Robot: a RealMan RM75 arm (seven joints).
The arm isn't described. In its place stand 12 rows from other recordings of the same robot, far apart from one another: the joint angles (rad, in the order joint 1, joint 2, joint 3, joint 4, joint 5, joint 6, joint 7), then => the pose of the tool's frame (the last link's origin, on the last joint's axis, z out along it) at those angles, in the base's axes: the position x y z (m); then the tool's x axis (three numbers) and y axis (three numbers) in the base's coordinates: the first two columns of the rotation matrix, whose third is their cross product.
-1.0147, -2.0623, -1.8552, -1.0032, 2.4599, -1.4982, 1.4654 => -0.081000 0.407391 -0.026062 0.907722 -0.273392 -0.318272 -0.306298 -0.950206 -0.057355
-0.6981, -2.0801, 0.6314, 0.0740, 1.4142, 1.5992, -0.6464 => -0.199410 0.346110 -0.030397 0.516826 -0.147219 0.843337 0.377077 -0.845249 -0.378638
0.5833, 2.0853, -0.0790, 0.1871, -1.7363, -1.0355, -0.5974 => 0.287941 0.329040 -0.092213 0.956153 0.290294 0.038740 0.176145 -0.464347 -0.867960
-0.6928, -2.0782, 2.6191, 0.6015, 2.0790, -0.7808, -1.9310 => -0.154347 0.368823 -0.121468 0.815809 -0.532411 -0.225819 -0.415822 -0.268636 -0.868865
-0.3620, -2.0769, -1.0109, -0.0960, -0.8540, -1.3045, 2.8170 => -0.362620 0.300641 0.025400 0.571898 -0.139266 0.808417 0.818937 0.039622 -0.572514
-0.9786, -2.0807, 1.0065, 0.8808, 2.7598, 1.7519, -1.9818 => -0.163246 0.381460 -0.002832 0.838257 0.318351 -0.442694 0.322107 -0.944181 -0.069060
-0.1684, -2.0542, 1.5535, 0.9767, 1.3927, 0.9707, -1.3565 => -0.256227 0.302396 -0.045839 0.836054 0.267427 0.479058 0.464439 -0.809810 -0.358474
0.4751, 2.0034, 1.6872, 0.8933, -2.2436, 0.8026, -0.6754 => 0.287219 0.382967 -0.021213 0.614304 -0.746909 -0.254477 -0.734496 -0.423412 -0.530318
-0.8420, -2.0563, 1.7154, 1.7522, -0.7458, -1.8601, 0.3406 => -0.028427 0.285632 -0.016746 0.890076 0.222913 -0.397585 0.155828 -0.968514 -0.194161
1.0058, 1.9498, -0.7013, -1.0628, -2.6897, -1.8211, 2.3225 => 0.141047 0.419409 0.102094 0.737055 -0.674902 0.035461 -0.630308 -0.705391 -0.324246
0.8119, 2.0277, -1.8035, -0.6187, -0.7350, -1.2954, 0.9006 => 0.057581 0.352333 -0.064065 0.616274 0.233447 -0.752137 0.138677 -0.972300 -0.188154
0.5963, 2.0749, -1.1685, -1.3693, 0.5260, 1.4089, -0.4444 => 0.191142 0.390246 0.048547 0.628069 -0.762024 -0.157634 -0.698635 -0.462984 -0.545486
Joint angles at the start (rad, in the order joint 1, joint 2, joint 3, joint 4, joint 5, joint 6, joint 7):
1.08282 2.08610 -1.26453 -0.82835 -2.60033 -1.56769 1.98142
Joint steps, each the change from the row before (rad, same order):
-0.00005 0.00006 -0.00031 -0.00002 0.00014 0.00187 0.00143
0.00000 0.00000 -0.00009 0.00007 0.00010 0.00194 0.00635
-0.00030 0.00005 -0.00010 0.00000 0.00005 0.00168 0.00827
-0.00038 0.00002 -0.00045 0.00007 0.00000 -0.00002 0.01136
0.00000 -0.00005 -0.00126 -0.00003 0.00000 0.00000 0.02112
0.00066 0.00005 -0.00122 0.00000 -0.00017 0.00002 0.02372
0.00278 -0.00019 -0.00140 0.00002 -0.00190 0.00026 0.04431
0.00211 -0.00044 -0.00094 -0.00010 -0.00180 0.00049 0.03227
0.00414 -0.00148 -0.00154 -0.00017 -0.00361 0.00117 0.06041
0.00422 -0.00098 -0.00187 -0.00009 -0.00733 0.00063 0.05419
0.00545 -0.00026 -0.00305 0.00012 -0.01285 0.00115 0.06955
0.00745 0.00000 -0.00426 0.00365 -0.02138 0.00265 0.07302
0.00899 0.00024 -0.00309 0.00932 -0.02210 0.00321 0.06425
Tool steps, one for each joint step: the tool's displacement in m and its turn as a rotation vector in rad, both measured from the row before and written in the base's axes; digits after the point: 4 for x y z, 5 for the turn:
-0.0001 0.0002 -0.0001 0.00201 0.00055 -0.00037
-0.0001 0.0002 -0.0001 0.00441 0.00073 -0.00485
0.0000 0.0002 -0.0001 0.00505 0.00067 -0.00691
0.0002 -0.0001 -0.0001 0.00489 -0.00017 -0.01036
0.0000 -0.0001 -0.0001 0.00911 -0.00063 -0.01818
-0.0002 0.0000 -0.0001 0.01029 -0.00067 -0.01984
-0.0008 0.0004 0.0001 0.02055 -0.00209 -0.03560
-0.0006 0.0004 0.0002 0.01578 -0.00179 -0.02556
-0.0011 0.0011 0.0007 0.03068 -0.00340 -0.04752
-0.0007 0.0010 0.0007 0.02822 -0.00697 -0.04136
-0.0006 0.0012 0.0007 0.03705 -0.01169 -0.05188
0.0002 0.0017 0.0007 0.04152 -0.02018 -0.05257
0.0008 0.0015 0.0003 0.03688 -0.02112 -0.04736

